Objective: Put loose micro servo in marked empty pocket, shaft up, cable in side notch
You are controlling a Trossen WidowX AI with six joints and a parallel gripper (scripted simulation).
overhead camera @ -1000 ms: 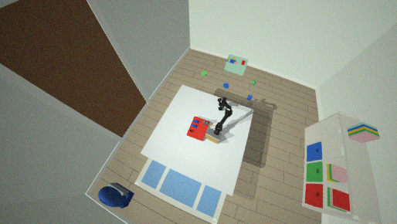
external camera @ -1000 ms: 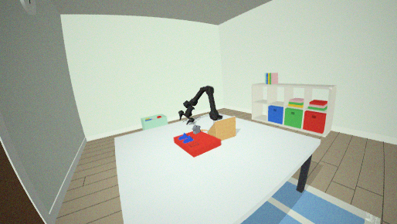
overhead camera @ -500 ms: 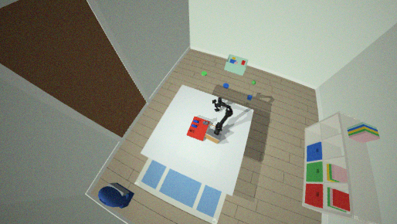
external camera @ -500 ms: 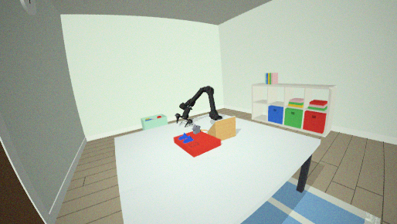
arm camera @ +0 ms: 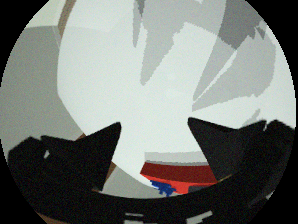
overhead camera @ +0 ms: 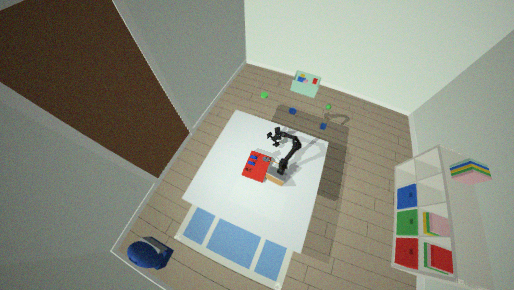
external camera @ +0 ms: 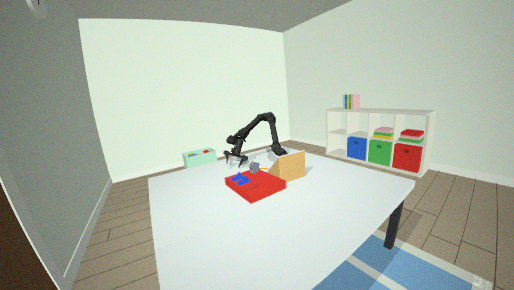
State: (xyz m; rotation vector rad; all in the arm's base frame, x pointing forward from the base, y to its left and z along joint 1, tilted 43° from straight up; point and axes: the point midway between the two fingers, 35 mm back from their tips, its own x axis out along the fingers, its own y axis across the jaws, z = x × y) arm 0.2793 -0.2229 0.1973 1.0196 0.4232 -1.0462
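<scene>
Now: gripper tip 8 cm past the red robot deck, 34 cm to the right of it and 1 cm above it.
</scene>
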